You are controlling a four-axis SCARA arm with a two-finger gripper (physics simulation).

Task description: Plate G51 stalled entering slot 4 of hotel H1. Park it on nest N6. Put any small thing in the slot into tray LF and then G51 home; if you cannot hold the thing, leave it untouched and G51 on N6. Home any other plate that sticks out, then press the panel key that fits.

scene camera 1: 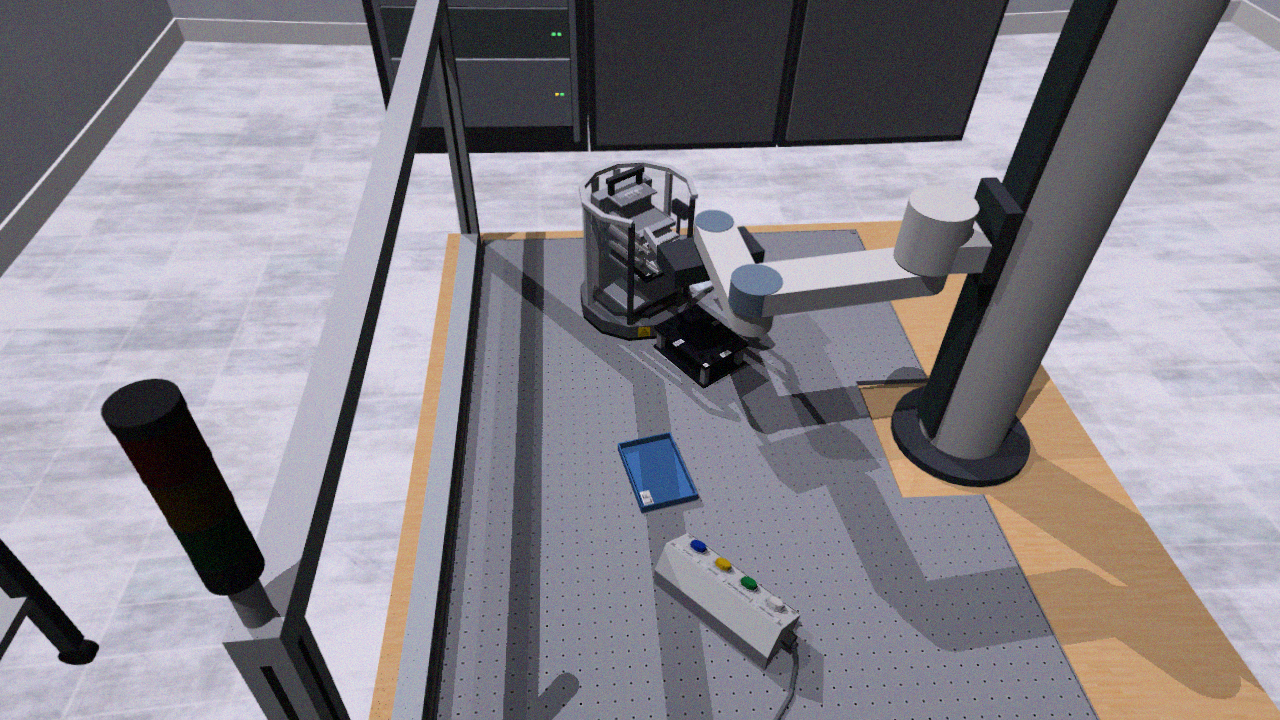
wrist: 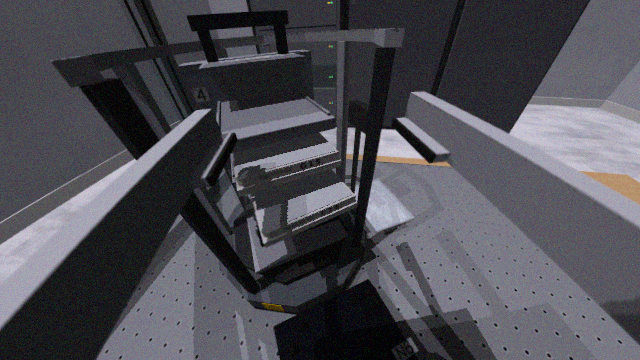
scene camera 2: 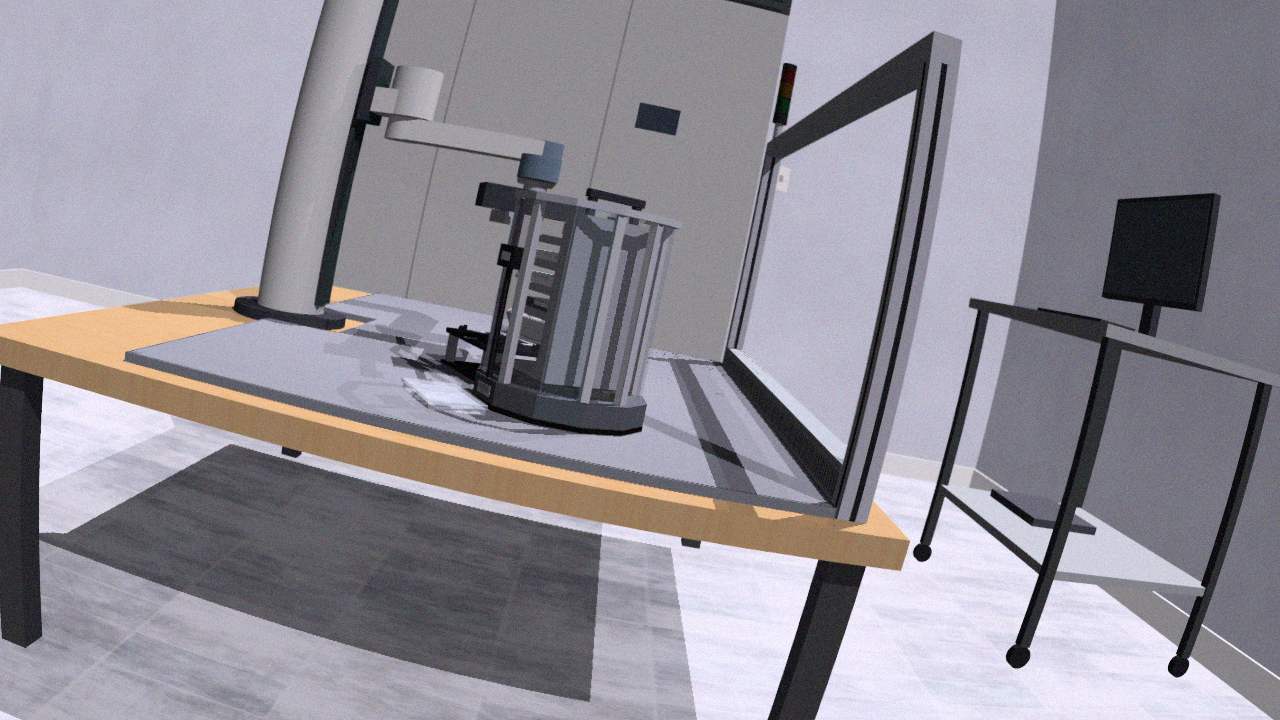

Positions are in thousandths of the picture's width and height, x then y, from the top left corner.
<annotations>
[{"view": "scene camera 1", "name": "my gripper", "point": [527,313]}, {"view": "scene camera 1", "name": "round plate rack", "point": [485,277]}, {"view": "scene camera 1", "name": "button box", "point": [590,863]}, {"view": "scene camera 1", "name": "blue tray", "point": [514,662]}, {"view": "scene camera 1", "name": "black nest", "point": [546,466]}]
</annotations>
